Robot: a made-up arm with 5 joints.
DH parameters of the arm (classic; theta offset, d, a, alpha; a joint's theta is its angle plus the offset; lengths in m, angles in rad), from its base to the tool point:
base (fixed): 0 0 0.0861 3.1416
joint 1: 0 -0.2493 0.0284 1.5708
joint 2: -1.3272 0 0.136 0
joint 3: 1.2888 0 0.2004 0
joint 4: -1.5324 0.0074 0 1.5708
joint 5: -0.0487 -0.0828 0 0
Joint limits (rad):
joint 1: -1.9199..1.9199
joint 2: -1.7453..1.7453
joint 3: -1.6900..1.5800
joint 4: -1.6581..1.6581
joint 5: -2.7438..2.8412
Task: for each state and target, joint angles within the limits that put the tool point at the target. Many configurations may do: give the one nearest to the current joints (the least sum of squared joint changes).
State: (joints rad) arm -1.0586 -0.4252 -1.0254 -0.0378 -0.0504
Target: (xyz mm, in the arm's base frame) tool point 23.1 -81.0 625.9
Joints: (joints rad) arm -0.9819 -1.0075 -0.7394 0.2485 -0.0504
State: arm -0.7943 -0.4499 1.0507 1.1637 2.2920
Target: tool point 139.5 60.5 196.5
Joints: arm -0.7558 -0.6630 1.3191 1.6581 2.2920
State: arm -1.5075 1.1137 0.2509 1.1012 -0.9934
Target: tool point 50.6 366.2 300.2
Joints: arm -1.6473 0.4334 -0.4332 0.8603 -0.9934
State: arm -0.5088 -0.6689 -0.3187 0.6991 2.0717
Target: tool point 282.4 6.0 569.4
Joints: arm 0.0071 -0.4660 -0.4280 0.5681 2.0717
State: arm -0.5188 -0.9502 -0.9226 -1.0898 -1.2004
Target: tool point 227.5 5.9 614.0
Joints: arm 0.0106 -0.2998 -0.4890 -0.9652 -1.2004
